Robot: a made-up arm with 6 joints.
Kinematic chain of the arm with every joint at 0, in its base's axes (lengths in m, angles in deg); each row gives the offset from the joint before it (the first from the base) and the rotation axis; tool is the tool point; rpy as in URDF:
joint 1: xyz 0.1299 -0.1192 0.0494 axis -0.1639 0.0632 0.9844
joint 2: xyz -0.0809 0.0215 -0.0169 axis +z
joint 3: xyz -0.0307 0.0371 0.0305 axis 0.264 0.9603 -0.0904
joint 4: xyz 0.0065 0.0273 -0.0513 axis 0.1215 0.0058 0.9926
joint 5: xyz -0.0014 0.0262 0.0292 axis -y
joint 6: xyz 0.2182 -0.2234 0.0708 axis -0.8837 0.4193 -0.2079
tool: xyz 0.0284 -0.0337 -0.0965 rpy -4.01 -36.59 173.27
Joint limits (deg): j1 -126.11..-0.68 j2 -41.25..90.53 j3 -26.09..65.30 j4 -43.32..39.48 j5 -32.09..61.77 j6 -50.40..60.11
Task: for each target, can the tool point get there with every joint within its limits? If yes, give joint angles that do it. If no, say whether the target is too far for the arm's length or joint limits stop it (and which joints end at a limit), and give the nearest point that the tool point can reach.
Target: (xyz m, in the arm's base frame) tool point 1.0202 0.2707 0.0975
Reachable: no: too far | nearest point 0.4691 0.0305 0.0760 | short by 0.602 m
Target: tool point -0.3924 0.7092 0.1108
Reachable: no: too far | nearest point -0.0761 0.2175 0.0249 | short by 0.591 m
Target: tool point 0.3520 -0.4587 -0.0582
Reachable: no: joint limits stop it (at a limit: joint 1, joint 4, joint 5, joint 6) | nearest point 0.3095 -0.3553 -0.0239 | short by 0.117 m
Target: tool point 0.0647 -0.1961 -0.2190
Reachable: yes | joints -51.57 -30.72 28.24 24.59 -23.93 31.27
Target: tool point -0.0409 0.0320 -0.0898
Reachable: yes | joints -114.65 -15.66 28.25 -8.55 2.18 42.72
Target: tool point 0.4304 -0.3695 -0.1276
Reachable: no: joint limits stop it (at a limit: joint 1, joint 4, joint 5, joint 6) | nearest point 0.3714 -0.2937 -0.0806 | short by 0.107 m
